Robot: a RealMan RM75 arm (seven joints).
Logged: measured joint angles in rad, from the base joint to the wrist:
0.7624 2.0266 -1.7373 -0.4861 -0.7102 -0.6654 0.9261
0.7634 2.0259 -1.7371 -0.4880 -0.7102 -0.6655 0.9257
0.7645 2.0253 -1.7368 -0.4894 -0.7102 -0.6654 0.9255
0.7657 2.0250 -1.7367 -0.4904 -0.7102 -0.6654 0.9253
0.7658 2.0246 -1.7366 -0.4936 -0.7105 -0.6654 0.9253
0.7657 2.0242 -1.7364 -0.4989 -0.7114 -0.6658 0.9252
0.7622 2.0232 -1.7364 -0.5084 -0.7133 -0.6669 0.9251
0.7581 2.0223 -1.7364 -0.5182 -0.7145 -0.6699 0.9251
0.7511 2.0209 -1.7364 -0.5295 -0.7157 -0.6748 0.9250
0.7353 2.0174 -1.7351 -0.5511 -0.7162 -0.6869 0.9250
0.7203 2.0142 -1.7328 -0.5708 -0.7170 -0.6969 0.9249
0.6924 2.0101 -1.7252 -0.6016 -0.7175 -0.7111 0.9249
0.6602 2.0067 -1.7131 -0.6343 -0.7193 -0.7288 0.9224
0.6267 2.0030 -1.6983 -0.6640 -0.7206 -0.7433 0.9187
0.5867 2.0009 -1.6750 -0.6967 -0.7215 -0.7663 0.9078
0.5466 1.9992 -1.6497 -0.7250 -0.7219 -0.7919 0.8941
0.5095 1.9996 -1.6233 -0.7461 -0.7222 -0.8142 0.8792
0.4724 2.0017 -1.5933 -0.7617 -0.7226 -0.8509 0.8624
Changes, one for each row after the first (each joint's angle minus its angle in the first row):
0.0010 -0.0007 0.0002 -0.0019 0.0000 -0.0001 -0.0004
0.0021 -0.0013 0.0005 -0.0033 0.0000 0.0000 -0.0006
0.0033 -0.0016 0.0006 -0.0043 0.0000 0.0000 -0.0008
0.0034 -0.0020 0.0007 -0.0075 -0.0003 0.0000 -0.0008
0.0033 -0.0024 0.0009 -0.0128 -0.0012 -0.0004 -0.0009
-0.0002 -0.0034 0.0009 -0.0223 -0.0031 -0.0015 -0.0010
-0.0043 -0.0043 0.0009 -0.0321 -0.0043 -0.0045 -0.0010
-0.0113 -0.0057 0.0009 -0.0434 -0.0055 -0.0094 -0.0011
-0.0271 -0.0092 0.0022 -0.0650 -0.0060 -0.0215 -0.0011
-0.0421 -0.0124 0.0045 -0.0847 -0.0068 -0.0315 -0.0012
-0.0700 -0.0165 0.0121 -0.1155 -0.0073 -0.0457 -0.0012
-0.1022 -0.0199 0.0242 -0.1482 -0.0091 -0.0634 -0.0037
-0.1357 -0.0236 0.0390 -0.1779 -0.0104 -0.0779 -0.0074
-0.1757 -0.0257 0.0623 -0.2106 -0.0113 -0.1009 -0.0183
-0.2158 -0.0274 0.0876 -0.2389 -0.0117 -0.1265 -0.0320
-0.2529 -0.0270 0.1140 -0.2600 -0.0120 -0.1488 -0.0469
-0.2900 -0.0249 0.1440 -0.2756 -0.0124 -0.1855 -0.0637

